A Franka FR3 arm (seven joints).
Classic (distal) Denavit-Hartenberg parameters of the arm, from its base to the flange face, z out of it. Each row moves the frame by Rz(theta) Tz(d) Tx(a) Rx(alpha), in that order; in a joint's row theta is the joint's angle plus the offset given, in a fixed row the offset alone. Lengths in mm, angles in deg.
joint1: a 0, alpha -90, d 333, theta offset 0
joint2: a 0, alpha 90, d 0, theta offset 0
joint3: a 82.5, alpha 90, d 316, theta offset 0
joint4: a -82.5, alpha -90, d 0, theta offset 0
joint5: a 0, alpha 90, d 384, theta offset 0
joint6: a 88, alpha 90, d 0, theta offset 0
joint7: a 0, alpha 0, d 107, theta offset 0
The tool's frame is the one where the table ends.
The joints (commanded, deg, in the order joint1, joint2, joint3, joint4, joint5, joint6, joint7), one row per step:
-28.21, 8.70, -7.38, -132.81, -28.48, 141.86, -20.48
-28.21, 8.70, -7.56, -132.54, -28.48, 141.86, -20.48
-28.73, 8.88, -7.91, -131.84, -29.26, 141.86, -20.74
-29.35, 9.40, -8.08, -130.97, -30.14, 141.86, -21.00
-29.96, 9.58, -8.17, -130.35, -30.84, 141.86, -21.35
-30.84, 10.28, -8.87, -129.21, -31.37, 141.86, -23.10
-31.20, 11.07, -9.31, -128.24, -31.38, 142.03, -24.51
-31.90, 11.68, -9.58, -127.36, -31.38, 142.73, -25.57
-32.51, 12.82, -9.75, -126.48, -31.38, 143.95, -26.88
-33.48, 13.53, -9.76, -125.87, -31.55, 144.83, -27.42
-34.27, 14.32, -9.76, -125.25, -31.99, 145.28, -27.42
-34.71, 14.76, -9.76, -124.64, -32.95, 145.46, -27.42
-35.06, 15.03, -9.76, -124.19, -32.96, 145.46, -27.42
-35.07, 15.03, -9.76, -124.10, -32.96, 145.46, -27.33
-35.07, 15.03, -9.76, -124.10, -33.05, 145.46, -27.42
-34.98, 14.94, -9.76, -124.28, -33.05, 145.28, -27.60
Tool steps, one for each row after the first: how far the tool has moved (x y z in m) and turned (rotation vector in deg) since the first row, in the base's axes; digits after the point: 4 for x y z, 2 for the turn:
0.0004, -0.0023, 0.0019, -0.18, -0.21, -0.17
-0.0009, -0.0111, 0.0051, -0.91, -0.21, -0.17
-0.0013, -0.0197, 0.0064, -1.61, -0.01, -0.01
-0.0024, -0.0270, 0.0091, -2.22, 0.06, 0.17
-0.0067, -0.0424, 0.0108, -2.71, 0.63, 0.67
-0.0072, -0.0514, 0.0106, -2.85, 0.93, 1.30
-0.0082, -0.0615, 0.0121, -3.20, 0.55, 1.59
-0.0076, -0.0700, 0.0092, -3.38, 0.23, 2.51
-0.0100, -0.0790, 0.0080, -3.67, -0.13, 2.50
-0.0122, -0.0867, 0.0053, -3.98, -0.10, 2.24
-0.0124, -0.0918, 0.0055, -4.63, 0.12, 2.63
-0.0131, -0.0959, 0.0061, -4.80, 0.05, 2.30
-0.0128, -0.0963, 0.0068, -4.87, -0.05, 2.21
-0.0127, -0.0963, 0.0067, -4.90, 0.02, 2.36
-0.0132, -0.0950, 0.0061, -4.75, 0.29, 2.55

